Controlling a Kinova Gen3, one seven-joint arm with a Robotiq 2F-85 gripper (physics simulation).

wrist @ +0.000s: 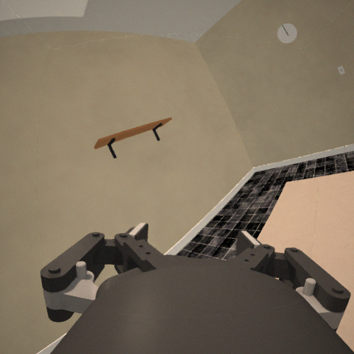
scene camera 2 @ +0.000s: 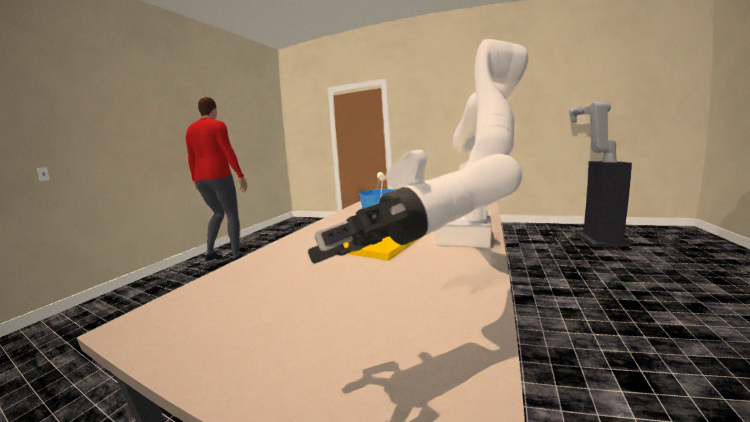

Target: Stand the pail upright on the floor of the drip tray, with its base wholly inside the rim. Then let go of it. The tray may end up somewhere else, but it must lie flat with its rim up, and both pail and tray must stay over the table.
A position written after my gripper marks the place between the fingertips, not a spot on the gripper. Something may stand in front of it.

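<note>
You can find my gripper [scene camera 2: 313,250] in that scene view, and the wrist view has the gripper [wrist: 192,237] as well.
</note>
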